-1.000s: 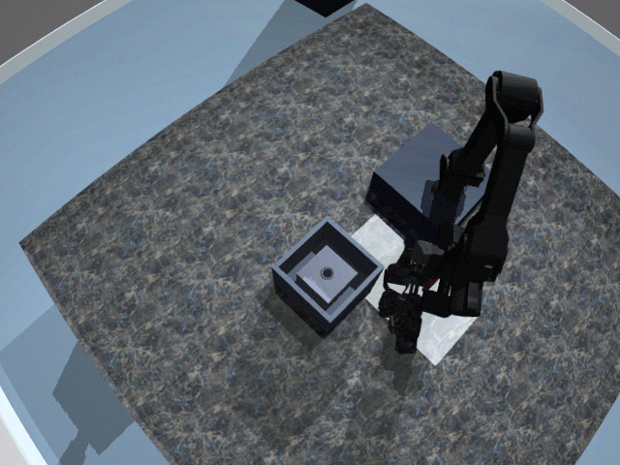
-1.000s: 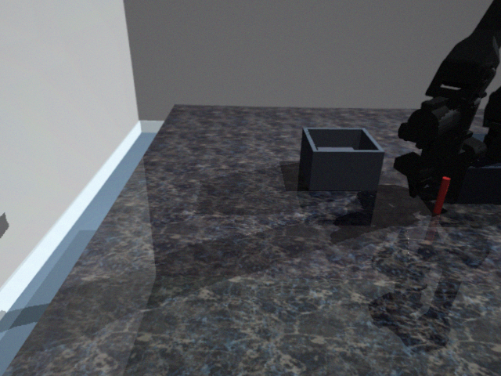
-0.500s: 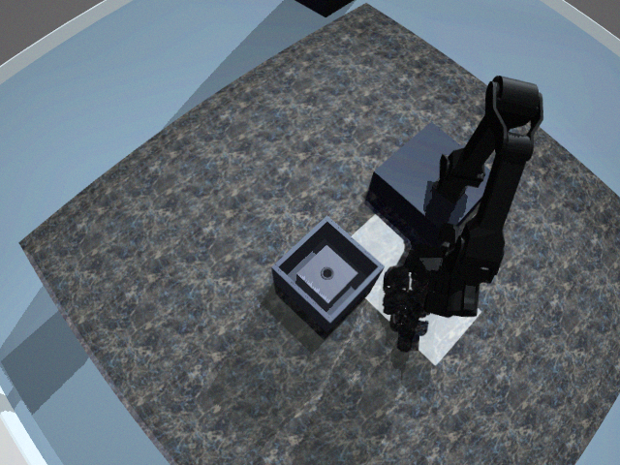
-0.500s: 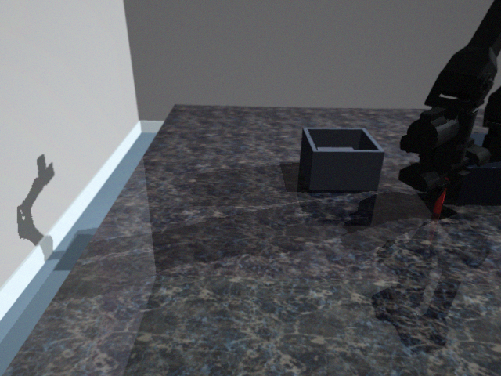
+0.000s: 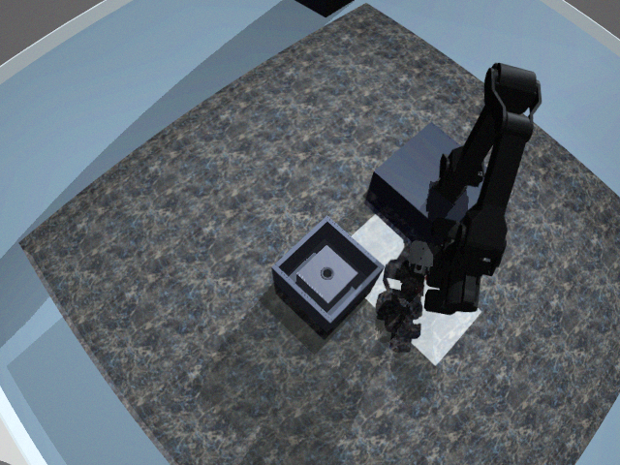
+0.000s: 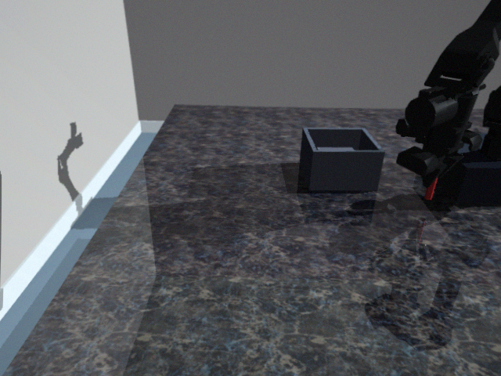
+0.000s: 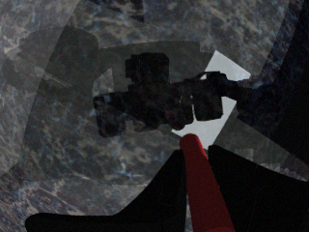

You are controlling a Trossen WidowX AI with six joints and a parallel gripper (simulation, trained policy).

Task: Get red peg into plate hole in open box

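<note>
Now: the light grey plate 160 mm to the right of my gripper tip, 150 mm ahead of it and 10 mm below it. From my gripper tip the other things lie so: dark box (160 mm to the right, 150 mm ahead, 30 mm below); red peg (10 mm to the left, 10 mm above).
</note>
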